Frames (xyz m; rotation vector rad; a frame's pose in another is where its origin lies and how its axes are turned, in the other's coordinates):
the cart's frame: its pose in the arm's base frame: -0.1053 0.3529 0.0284 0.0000 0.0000 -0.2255
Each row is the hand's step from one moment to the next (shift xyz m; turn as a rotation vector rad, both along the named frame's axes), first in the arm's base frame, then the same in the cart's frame.
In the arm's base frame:
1: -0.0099 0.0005 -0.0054 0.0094 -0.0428 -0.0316
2: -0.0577 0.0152 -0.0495 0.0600 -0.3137 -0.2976
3: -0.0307 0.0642 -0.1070 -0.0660 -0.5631 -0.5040
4: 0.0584 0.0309 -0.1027 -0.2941 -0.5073 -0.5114
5: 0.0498 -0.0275 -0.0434 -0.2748 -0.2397 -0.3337
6: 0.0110 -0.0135 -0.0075 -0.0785 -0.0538 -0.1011
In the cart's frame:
1: -0.0098 -0.0017 -0.0054 0.0187 -0.0396 -0.0316
2: -0.0596 0.0019 -0.0495 0.1286 -0.2923 -0.2976
3: -0.0443 0.0557 -0.1070 0.0616 -0.5636 -0.5040
4: 0.0500 0.0432 -0.1027 -0.1732 -0.5602 -0.5114
5: 0.0547 -0.0157 -0.0434 -0.2142 -0.2951 -0.3337
6: 0.0137 -0.0107 -0.0075 -0.0645 -0.0700 -0.1011

